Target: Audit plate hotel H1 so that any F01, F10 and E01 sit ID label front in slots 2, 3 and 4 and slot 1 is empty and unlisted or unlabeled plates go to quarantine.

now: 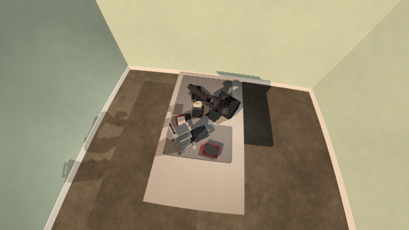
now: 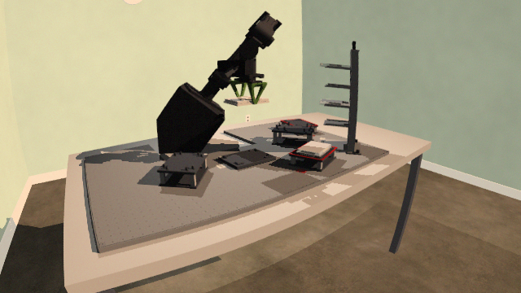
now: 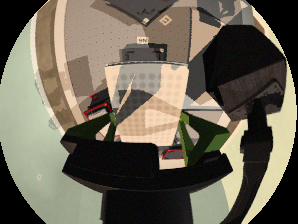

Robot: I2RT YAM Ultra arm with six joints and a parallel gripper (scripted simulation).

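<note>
Now: hand 20 cm above the dark N6 nest, 1 cm to the left of it and 1 cm short of it. Round my hand: hotel post: 44 cm to the left, 9 cm ahead; N6 tag: 21 cm below, 11 cm to the right, 2 cm ahead; L1 tag: 21 cm below, 19 cm to the right, 4 cm behind.
</note>
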